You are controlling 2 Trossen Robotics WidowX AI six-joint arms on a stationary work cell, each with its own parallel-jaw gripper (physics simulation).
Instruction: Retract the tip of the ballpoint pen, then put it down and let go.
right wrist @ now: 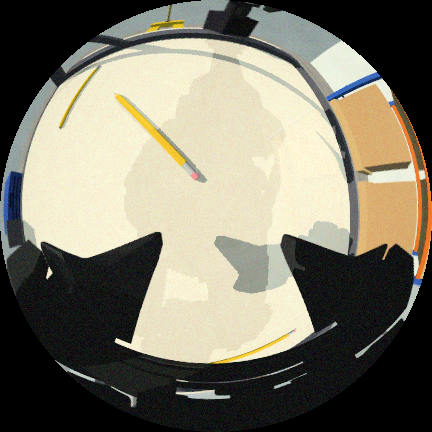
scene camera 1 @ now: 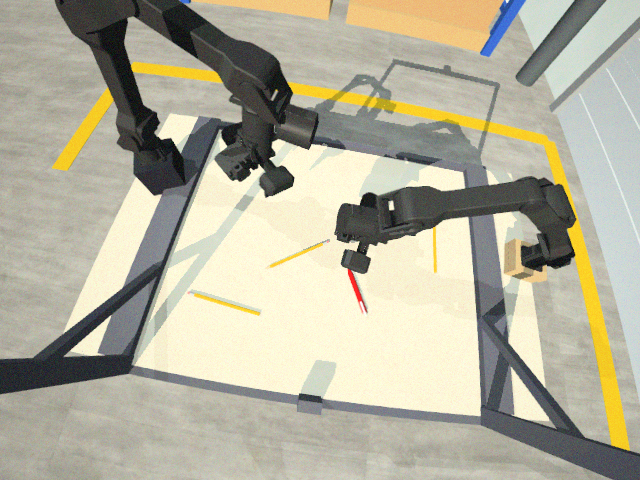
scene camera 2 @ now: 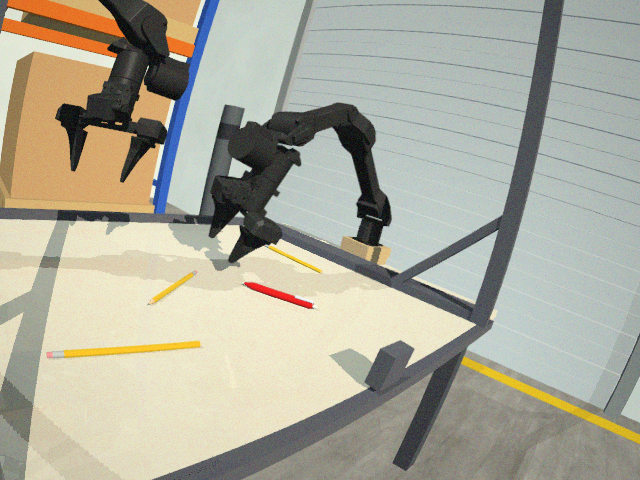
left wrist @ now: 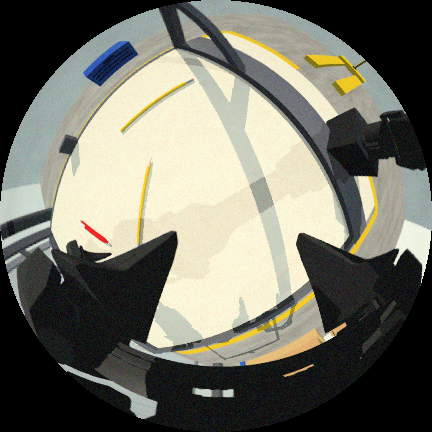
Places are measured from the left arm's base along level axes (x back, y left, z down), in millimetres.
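Pixels of known places: left gripper, between the fingertips: (scene camera 1: 255, 183) (scene camera 2: 96, 176) (left wrist: 240, 238); right gripper, between the fingertips: (right wrist: 224, 240) (scene camera 2: 219, 249); left arm's base, origin of its link: (scene camera 1: 152, 155) (left wrist: 368, 140); right arm's base, origin of its link: (scene camera 1: 531, 258) (scene camera 2: 367, 242).
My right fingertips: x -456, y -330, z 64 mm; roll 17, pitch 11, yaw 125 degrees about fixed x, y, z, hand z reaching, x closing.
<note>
For each thing: its top centre in the pictures, then the offset to it from my right fingertips.
- red ballpoint pen, centre of its top: (scene camera 2: 279, 289) (scene camera 1: 357, 290) (left wrist: 89, 232) dx +21, dy -136, dz +27 mm
- yellow pencil, centre of its top: (right wrist: 141, 117) (scene camera 2: 174, 283) (left wrist: 139, 206) (scene camera 1: 297, 254) dx +145, dy -1, dz +34 mm
- grey block, centre of its top: (scene camera 2: 396, 347) (scene camera 1: 310, 406) (left wrist: 61, 143) dx +207, dy -345, dz -14 mm
The red ballpoint pen (scene camera 1: 356, 290) (scene camera 2: 279, 296) (left wrist: 94, 232) lies on the table with its pale clip end toward the front edge. A small point shows at its other end in scene camera 2. The pen does not show in the right wrist view. My right gripper (scene camera 2: 222, 248) (right wrist: 224, 240) is open and empty, low above the table, beyond the pen's pointed end. In scene camera 1 its fingertips are hidden under its body. My left gripper (scene camera 2: 98, 175) (left wrist: 240, 238) is open and empty, high above the table's far left part, away from the pen.
One yellow pencil (scene camera 1: 297, 254) (scene camera 2: 173, 287) (right wrist: 155, 132) lies left of the pen. Another pencil (scene camera 1: 224, 303) (scene camera 2: 124, 349) (left wrist: 155, 102) lies farther left, and a third (scene camera 1: 435, 250) (scene camera 2: 294, 258) lies right in scene camera 1. A grey block (scene camera 1: 310, 404) (scene camera 2: 390, 366) stands at the front edge.
</note>
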